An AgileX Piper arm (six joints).
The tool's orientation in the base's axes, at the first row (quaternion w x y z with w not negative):
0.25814, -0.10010, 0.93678, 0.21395
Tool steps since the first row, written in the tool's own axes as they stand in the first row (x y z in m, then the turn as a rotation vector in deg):
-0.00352, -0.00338, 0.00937, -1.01, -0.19, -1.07
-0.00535, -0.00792, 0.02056, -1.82, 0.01, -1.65
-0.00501, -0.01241, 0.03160, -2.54, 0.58, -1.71
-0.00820, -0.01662, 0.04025, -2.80, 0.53, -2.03
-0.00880, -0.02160, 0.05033, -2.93, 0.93, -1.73
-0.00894, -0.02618, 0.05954, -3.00, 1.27, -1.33
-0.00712, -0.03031, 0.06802, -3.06, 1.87, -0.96
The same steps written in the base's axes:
0.00812, 0.00151, -0.00659, 0.44, -0.58, 1.29
0.01595, 0.00268, -0.01589, 0.81, -0.60, 2.24
0.02187, 0.00366, -0.02619, 1.22, -0.06, 2.87
0.02964, 0.00408, -0.03269, 1.32, -0.23, 3.23
0.03607, 0.00426, -0.04192, 1.44, 0.27, 3.21
0.04162, 0.00437, -0.05059, 1.58, 0.76, 3.05
0.04505, 0.00440, -0.05956, 1.61, 1.46, 3.01

